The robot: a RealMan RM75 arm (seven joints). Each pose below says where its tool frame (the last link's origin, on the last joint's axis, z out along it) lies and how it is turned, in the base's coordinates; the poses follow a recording.
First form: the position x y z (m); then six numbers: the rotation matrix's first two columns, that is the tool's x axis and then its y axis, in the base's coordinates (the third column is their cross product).
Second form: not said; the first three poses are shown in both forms.
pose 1, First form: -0.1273, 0.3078, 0.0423, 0.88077, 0.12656, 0.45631, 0.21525, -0.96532, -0.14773
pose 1, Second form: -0.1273, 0.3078, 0.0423, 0.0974, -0.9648, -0.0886, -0.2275
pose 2, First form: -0.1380, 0.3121, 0.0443, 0.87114, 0.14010, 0.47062, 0.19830, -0.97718, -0.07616
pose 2, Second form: -0.1380, 0.3121, 0.0443, 0.0611, -0.9653, -0.0876, -0.2382
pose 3, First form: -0.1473, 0.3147, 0.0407, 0.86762, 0.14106, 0.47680, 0.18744, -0.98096, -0.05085
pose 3, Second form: -0.1473, 0.3147, 0.0407, 0.0477, -0.9652, -0.0851, -0.2428
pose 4, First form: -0.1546, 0.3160, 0.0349, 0.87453, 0.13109, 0.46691, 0.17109, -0.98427, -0.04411
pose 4, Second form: -0.1546, 0.3160, 0.0349, 0.0420, -0.9672, -0.0781, -0.2380
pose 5, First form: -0.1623, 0.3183, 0.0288, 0.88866, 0.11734, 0.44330, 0.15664, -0.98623, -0.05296
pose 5, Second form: -0.1623, 0.3183, 0.0288, 0.0436, -0.9708, -0.0706, -0.2251
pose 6, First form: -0.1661, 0.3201, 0.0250, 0.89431, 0.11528, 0.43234, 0.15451, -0.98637, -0.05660
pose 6, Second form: -0.1661, 0.3201, 0.0250, 0.0447, -0.9722, -0.0694, -0.2192
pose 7, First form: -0.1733, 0.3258, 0.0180, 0.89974, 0.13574, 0.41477, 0.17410, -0.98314, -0.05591
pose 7, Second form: -0.1733, 0.3258, 0.0180, 0.0458, -0.9735, -0.0796, -0.2093
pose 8, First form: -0.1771, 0.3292, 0.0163, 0.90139, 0.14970, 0.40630, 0.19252, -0.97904, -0.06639
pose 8, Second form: -0.1771, 0.3292, 0.0163, 0.0525, -0.9736, -0.0879, -0.2039
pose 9, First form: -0.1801, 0.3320, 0.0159, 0.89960, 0.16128, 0.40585, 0.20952, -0.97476, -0.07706
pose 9, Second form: -0.1801, 0.3320, 0.0159, 0.0595, -0.9728, -0.0953, -0.2028
